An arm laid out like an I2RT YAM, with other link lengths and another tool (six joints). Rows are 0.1 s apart.
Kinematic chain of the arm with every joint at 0, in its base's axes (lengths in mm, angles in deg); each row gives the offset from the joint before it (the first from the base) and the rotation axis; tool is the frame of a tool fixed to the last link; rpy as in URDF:
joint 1: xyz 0 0 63.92 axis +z
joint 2: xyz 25 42.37 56.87 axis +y
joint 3: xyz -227.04 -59.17 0 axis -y
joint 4: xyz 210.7 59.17 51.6 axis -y
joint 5: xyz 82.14 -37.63 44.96 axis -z
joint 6: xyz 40.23 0 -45.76 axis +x
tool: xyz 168 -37 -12 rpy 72.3 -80.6 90
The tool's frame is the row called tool.
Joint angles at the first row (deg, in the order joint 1, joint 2, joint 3, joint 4, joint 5, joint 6):
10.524, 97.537, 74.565, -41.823, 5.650, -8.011
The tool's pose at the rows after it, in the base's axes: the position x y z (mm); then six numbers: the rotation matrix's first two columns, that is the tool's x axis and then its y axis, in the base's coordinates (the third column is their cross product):
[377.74 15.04 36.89 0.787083 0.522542 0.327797 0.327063 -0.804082 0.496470]
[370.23 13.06 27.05 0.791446 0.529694 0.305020 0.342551 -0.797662 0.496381]
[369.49 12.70 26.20 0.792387 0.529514 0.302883 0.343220 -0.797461 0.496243]
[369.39 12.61 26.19 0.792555 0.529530 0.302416 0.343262 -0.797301 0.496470]
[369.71 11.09 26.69 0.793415 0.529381 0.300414 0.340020 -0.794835 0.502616]
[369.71 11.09 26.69 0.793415 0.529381 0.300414 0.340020 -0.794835 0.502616]
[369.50 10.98 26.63 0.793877 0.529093 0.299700 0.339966 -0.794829 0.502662]
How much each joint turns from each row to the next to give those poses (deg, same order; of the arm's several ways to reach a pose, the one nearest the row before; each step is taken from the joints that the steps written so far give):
0.001, 0.000, -2.535, 0.240, -0.022, -4.414
-0.002, -0.001, -2.079, 0.745, 0.153, -0.395
-0.022, 0.002, -0.172, 0.043, 0.022, 0.000
0.002, -0.002, 0.000, -0.024, 0.022, 0.001
-0.001, 0.001, -0.001, 0.045, 0.437, -0.001
0.000, 0.000, 0.000, 0.000, 0.000, 0.000
0.001, 0.000, 0.000, -0.044, 0.022, 0.023

